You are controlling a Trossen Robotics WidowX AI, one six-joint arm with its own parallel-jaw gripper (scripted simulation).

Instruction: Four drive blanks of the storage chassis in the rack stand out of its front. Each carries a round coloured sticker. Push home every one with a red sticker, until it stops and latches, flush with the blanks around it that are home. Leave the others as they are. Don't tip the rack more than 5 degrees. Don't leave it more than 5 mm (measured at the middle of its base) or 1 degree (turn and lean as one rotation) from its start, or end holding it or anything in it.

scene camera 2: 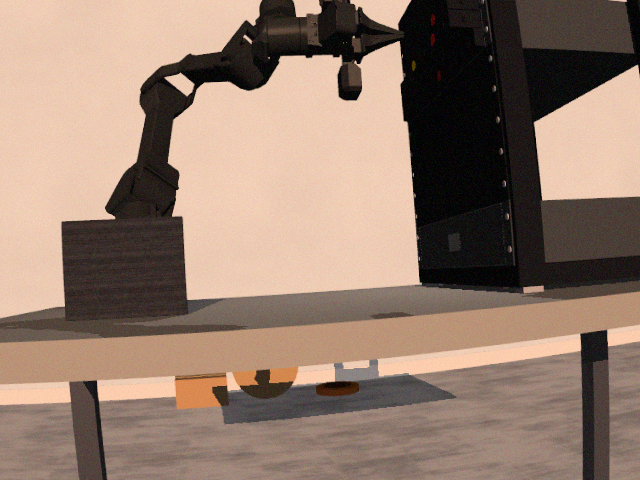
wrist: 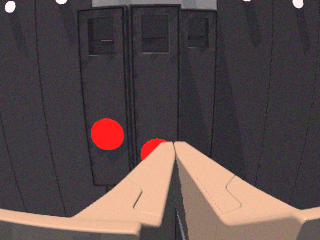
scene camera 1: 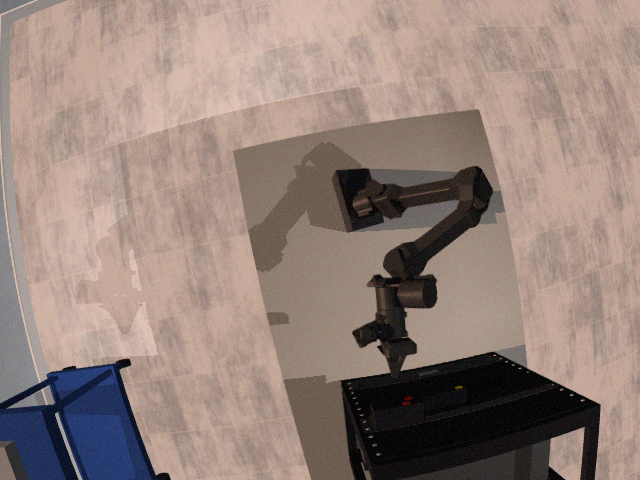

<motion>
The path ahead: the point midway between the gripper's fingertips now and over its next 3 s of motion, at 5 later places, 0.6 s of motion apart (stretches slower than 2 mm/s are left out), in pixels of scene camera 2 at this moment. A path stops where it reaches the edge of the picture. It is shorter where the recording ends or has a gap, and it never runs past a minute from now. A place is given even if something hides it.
My gripper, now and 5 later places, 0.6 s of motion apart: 403, 35; 426, 34; 431, 33; 434, 32; 440, 32; 445, 32
</motion>
